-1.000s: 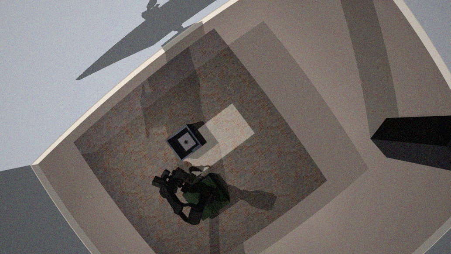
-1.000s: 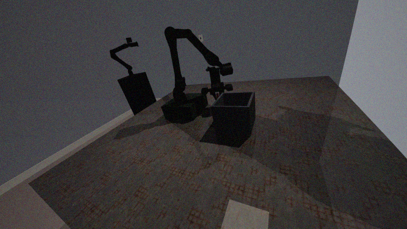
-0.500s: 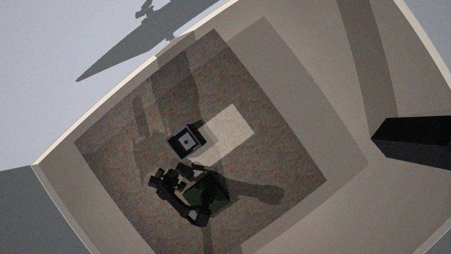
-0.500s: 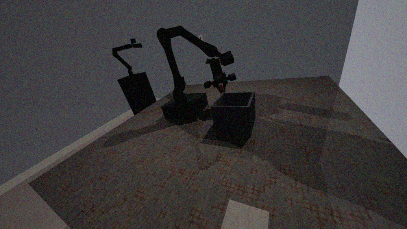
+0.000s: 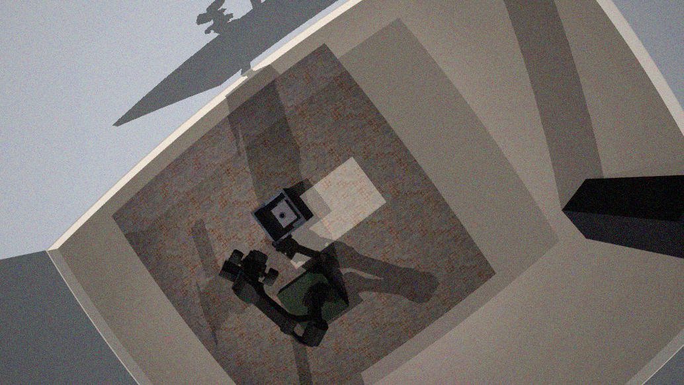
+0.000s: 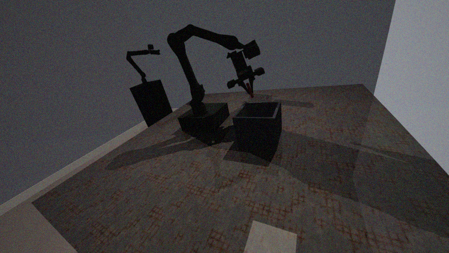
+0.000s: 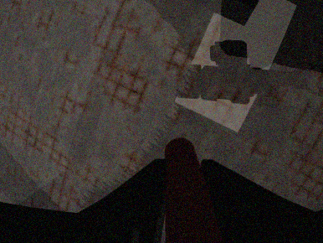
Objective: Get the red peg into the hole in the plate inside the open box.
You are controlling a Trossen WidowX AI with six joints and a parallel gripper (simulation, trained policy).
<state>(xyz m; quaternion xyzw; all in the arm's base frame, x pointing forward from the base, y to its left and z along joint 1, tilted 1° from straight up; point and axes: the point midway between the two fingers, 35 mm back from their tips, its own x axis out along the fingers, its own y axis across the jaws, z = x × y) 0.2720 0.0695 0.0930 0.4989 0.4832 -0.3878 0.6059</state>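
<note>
The grey plate lies 19 cm to the right of my gripper tip, 10 cm below it and 5 cm ahead of it. From my gripper tip the other things lie so: red peg 2 cm above.
</note>
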